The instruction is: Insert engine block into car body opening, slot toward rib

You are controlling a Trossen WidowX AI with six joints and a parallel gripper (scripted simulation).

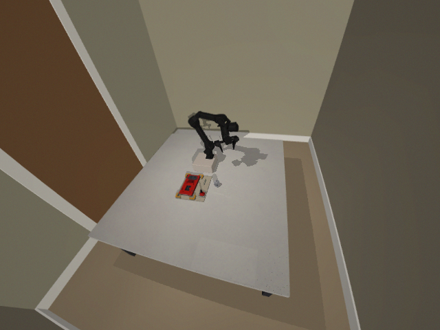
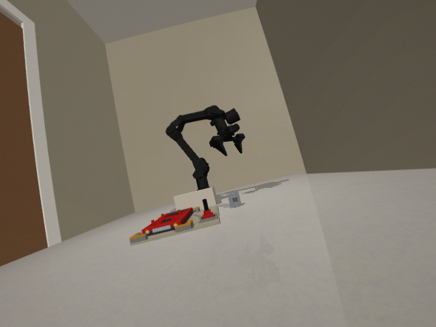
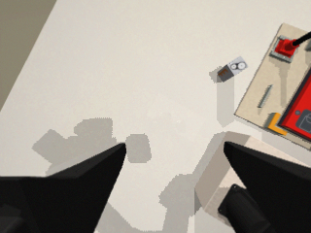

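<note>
Right now my gripper tip is 20 cm short of the engine block, 18 cm above it and 6 cm to the left of it. Also, from my gripper tip: beige base board: 26 cm to the right, 25 cm ahead, 19 cm below; then black upright post: 30 cm ahead, 17 cm below, 16 cm to the right.
</note>
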